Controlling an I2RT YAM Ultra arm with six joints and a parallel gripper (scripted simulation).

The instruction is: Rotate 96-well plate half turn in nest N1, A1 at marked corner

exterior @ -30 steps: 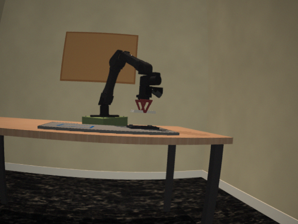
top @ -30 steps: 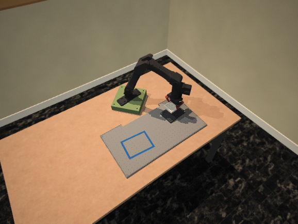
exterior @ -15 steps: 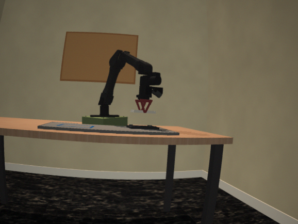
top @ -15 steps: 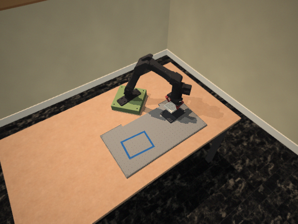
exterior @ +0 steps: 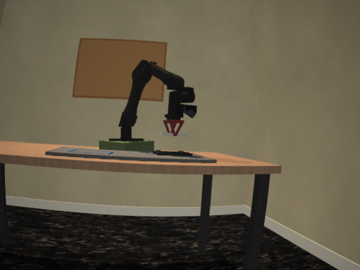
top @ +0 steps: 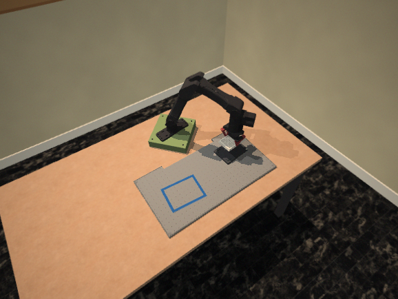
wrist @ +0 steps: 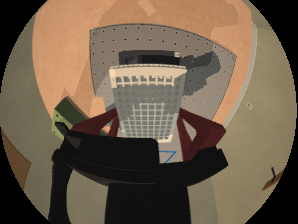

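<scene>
The white 96-well plate is right at my hand. From my hand the other things lie so: black plate nest N1: 90 mm below.
</scene>
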